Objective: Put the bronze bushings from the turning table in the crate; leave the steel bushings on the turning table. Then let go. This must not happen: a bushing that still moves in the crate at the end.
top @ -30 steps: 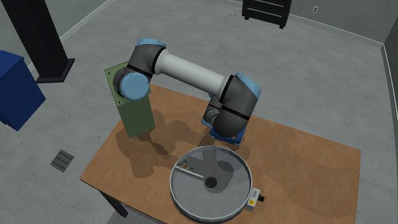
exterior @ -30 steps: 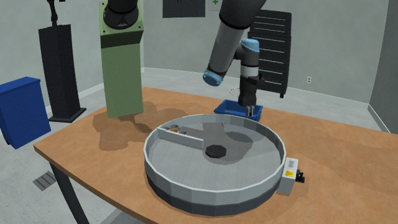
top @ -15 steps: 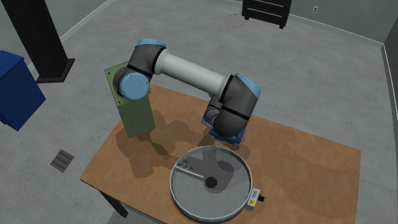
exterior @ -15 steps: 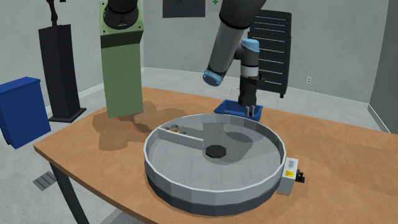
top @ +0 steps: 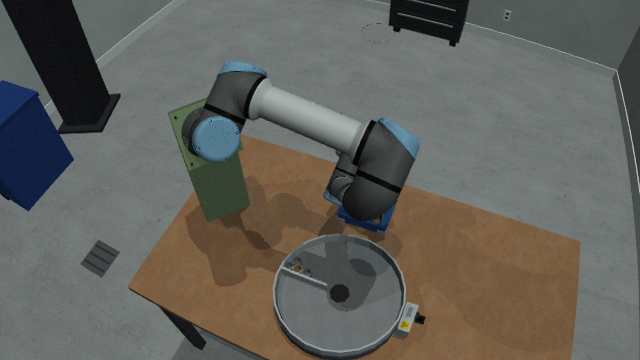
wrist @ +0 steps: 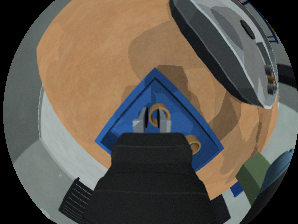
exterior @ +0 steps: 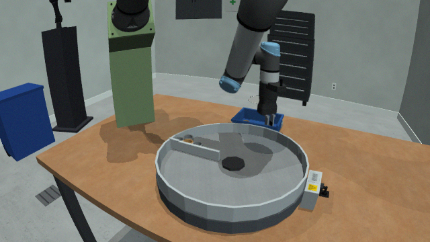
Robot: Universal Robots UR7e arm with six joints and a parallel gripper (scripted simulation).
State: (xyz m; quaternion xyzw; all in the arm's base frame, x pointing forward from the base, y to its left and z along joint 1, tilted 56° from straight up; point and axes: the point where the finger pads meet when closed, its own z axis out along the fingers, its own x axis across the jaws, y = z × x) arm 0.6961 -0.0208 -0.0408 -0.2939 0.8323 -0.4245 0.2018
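My gripper is now 40 mm past the blue crate and 40 mm to the right of it. From my hand the other things lie so: grey turning table 140 mm behind, 320 mm to the right, 20 mm above.
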